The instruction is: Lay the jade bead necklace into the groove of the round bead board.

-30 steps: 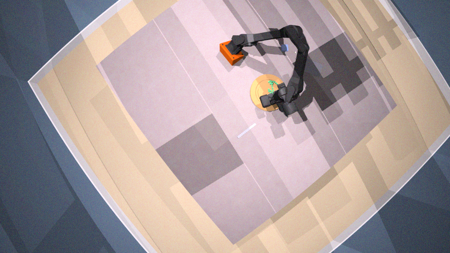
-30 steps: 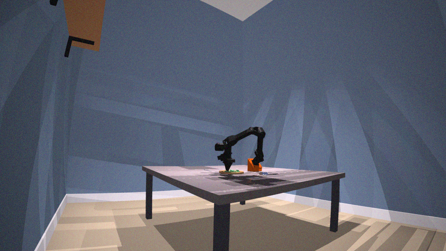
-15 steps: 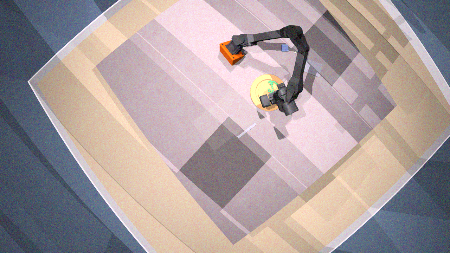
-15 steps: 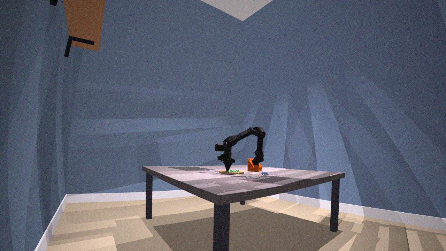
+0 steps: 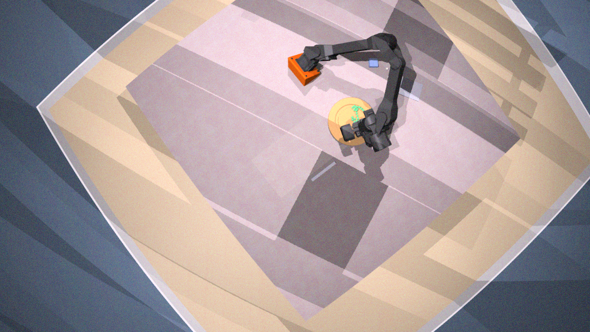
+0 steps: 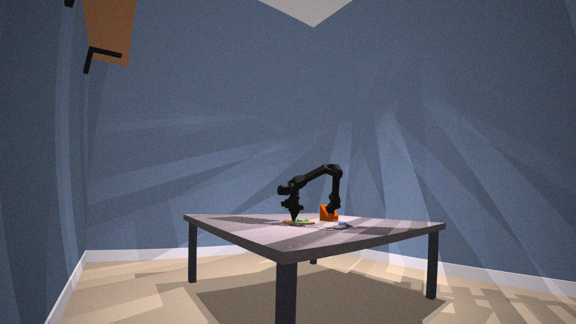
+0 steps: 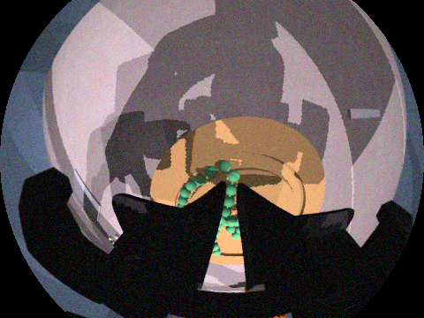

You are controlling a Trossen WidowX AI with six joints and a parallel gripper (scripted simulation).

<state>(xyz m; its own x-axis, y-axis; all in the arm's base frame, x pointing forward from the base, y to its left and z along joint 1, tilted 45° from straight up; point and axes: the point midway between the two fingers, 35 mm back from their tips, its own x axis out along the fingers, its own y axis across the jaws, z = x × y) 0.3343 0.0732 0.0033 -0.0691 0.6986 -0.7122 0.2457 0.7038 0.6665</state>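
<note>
My gripper tip is now 50 mm past the round tan bead board, 10 mm to the left of it and 10 mm above it. From my gripper tip the other things lie so: white strip 60 mm ahead, 220 mm to the right, 10 mm below; then pale square sheet 20 mm behind, 290 mm to the left, 10 mm below; then blue cube 200 mm behind, 220 mm to the left, 10 mm below.
</note>
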